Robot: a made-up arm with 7 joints. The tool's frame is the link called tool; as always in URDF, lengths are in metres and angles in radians. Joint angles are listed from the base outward.
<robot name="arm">
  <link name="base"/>
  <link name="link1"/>
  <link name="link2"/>
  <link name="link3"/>
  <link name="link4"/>
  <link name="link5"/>
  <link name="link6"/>
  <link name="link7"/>
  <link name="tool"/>
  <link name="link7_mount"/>
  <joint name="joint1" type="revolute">
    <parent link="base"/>
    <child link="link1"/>
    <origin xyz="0 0 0.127" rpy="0 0 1.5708"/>
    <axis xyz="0 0 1"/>
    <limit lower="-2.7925" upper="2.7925"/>
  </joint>
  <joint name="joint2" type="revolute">
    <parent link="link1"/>
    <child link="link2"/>
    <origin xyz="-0.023 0 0.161" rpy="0 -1.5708 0"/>
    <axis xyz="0 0 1"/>
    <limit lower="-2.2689" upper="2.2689"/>
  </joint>
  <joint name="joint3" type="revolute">
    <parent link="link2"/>
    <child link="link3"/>
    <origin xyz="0.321 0 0.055" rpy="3.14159 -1.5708 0"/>
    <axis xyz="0 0 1"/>
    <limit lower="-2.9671" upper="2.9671"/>
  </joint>
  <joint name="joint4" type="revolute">
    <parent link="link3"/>
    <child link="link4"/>
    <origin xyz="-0.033 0.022 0.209" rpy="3.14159 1.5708 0"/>
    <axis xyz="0 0 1"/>
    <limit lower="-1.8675" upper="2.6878"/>
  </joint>
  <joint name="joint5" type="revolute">
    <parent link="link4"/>
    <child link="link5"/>
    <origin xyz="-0.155 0.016 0.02" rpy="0 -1.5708 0"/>
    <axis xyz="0 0 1"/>
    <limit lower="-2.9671" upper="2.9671"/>
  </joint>
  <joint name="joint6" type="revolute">
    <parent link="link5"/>
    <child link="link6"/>
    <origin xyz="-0.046 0 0.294" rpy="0 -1.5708 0"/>
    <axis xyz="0 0 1"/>
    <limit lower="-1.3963" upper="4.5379"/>
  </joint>
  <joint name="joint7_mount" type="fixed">
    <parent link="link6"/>
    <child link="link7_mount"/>
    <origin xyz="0.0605 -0.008 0.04" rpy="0 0 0"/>
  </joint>
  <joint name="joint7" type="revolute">
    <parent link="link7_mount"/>
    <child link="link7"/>
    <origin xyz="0.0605 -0.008 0.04" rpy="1.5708 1.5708 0"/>
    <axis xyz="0 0 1"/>
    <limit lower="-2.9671" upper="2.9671"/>
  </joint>
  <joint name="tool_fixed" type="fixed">
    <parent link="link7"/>
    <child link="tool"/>
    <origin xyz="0 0 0" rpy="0 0 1.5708"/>
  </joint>
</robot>
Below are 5 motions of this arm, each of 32 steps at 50 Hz.
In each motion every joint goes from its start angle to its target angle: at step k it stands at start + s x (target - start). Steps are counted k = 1, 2, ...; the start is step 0. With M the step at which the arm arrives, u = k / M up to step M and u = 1 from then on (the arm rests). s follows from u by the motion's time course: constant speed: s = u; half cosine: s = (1 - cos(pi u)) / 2; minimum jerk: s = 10 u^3 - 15 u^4 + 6 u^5.
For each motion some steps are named. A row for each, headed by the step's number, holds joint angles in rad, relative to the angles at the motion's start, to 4 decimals.
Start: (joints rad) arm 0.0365 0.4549 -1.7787 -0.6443 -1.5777 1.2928 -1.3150
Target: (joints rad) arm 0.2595 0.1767 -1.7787 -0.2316 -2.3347 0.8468 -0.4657
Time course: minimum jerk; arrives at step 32
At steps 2, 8, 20, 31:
2: 0.0005 -0.0006 0.0000 0.0009 -0.0017 -0.0010 0.0019
8: 0.0231 -0.0288 0.0000 0.0427 -0.0784 -0.0462 0.0879
20: 0.1616 -0.2016 0.0000 0.2991 -0.5487 -0.3233 0.6156
31: 0.2229 -0.2781 0.0000 0.4126 -0.7568 -0.4459 0.8491

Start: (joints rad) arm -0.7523 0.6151 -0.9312 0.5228 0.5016 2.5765 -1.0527
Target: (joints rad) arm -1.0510 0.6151 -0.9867 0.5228 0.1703 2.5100 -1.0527
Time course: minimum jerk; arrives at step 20
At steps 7, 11, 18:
7: -0.0702 0.0000 -0.0131 0.0000 -0.0779 -0.0156 0.0000
11: -0.1772 0.0000 -0.0329 0.0000 -0.1965 -0.0394 0.0000
18: -0.2961 0.0000 -0.0550 0.0000 -0.3285 -0.0659 0.0000

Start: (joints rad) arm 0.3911 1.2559 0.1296 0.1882 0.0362 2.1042 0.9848
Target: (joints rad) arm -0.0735 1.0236 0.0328 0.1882 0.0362 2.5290 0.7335
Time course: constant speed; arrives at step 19
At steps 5, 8, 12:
5: -0.1223 -0.0611 -0.0255 0.0000 0.0000 0.1118 -0.0661
8: -0.1956 -0.0978 -0.0408 0.0000 0.0000 0.1789 -0.1058
12: -0.2934 -0.1467 -0.0611 0.0000 0.0000 0.2683 -0.1587

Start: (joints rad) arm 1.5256 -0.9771 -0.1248 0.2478 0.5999 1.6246 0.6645
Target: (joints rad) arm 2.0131 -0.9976 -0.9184 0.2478 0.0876 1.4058 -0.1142
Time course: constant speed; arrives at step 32
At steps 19, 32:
19: 0.2895 -0.0122 -0.4712 0.0000 -0.3042 -0.1299 -0.4624
32: 0.4875 -0.0205 -0.7936 0.0000 -0.5123 -0.2188 -0.7787

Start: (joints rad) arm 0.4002 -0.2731 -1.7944 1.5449 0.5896 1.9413 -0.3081
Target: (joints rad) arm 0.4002 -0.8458 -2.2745 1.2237 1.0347 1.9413 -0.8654
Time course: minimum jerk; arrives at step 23
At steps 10, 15, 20, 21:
10: 0.0000 -0.2171 -0.1820 -0.1218 0.1687 0.0000 -0.2113
15: 0.0000 -0.4399 -0.3688 -0.2467 0.3419 0.0000 -0.4281
20: 0.0000 -0.5623 -0.4714 -0.3154 0.4371 0.0000 -0.5472
21: 0.0000 -0.5694 -0.4773 -0.3194 0.4425 0.0000 -0.5541

